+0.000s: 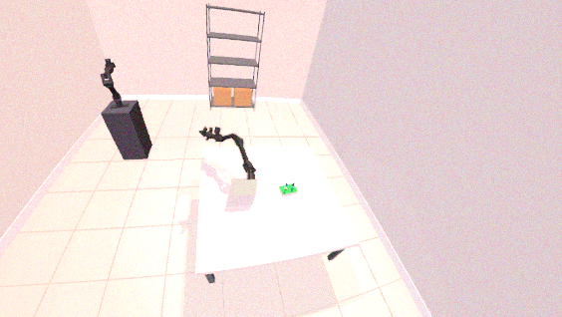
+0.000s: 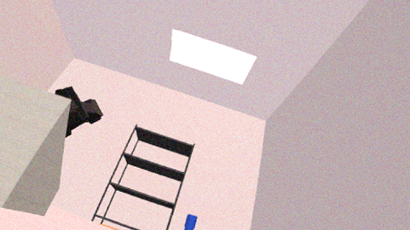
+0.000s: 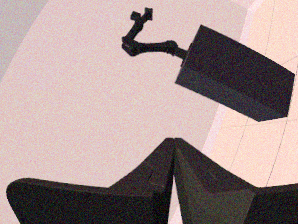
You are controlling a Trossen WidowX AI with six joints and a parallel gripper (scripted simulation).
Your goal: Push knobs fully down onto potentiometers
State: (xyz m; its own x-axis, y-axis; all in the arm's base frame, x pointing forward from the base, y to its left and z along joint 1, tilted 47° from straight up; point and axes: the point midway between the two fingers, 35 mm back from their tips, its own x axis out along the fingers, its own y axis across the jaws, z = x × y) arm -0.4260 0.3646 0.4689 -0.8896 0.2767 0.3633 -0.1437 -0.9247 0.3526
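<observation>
Now: the blue knob 790 mm ahead of my gripper tip, 620 mm to the right of it and 180 mm below it. Round my gripper tip: black knob (870 mm ahead, 610 mm to the right, 200 mm below).
</observation>
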